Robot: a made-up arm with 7 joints. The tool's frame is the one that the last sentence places.
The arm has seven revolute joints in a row. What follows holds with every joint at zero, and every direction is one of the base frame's. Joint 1 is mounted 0.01 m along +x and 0.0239 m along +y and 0.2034 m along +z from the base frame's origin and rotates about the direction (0.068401, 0.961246, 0.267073). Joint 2 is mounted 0.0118 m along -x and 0.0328 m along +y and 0.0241 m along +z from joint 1 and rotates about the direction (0.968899, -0.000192, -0.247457). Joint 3 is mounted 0.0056 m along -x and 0.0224 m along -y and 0.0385 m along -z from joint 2 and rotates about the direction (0.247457, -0.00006, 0.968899). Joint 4 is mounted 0.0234 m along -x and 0.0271 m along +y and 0.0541 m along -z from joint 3 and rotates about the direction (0.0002, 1, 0.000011). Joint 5 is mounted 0.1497 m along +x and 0.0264 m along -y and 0.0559 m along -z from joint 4 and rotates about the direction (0.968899, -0.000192, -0.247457). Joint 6 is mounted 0.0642 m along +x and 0.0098 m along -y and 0.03 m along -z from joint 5 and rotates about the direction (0.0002, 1, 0.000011). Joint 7 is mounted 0.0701 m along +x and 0.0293 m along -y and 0.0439 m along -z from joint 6 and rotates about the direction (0.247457, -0.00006, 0.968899). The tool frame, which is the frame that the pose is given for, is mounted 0.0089 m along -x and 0.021 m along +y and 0.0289 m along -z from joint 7; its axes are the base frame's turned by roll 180, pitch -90 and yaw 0 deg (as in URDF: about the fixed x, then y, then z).
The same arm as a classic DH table. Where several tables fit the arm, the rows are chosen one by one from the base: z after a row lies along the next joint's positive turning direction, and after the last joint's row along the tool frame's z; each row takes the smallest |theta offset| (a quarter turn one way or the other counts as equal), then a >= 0, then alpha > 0; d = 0 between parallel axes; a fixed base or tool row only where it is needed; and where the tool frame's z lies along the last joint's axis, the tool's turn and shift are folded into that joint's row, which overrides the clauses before.
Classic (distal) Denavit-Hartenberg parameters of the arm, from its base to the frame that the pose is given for. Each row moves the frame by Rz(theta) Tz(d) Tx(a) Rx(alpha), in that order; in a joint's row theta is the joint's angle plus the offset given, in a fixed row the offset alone. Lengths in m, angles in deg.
base (fixed): theta_offset -4.07, d 0.1966, a 0.0083, alpha -74.51
joint 1: theta_offset -75.12, d 0.0626, a 0.0106, alpha -90.00
joint 2: theta_offset 74.00, d -0.0133, a 0.0224, alpha 90.00
joint 3: theta_offset -90.00, d -0.0969, a 0.0093, alpha 90.00
joint 4: theta_offset -90.00, d 0.0007, a 0.0171, alpha 90.00
joint 5: theta_offset 0.00, d 0.2285, a 0.0132, alpha -90.00
joint 6: theta_offset -90.00, d -0.0391, a 0.0788, alpha 90.00
joint 7: theta_offset 90.01, d -0.0550, a 0.0210, alpha 75.67
tool (fixed): theta_offset 89.99, d -0.0015, a 0.0000, alpha 0.00

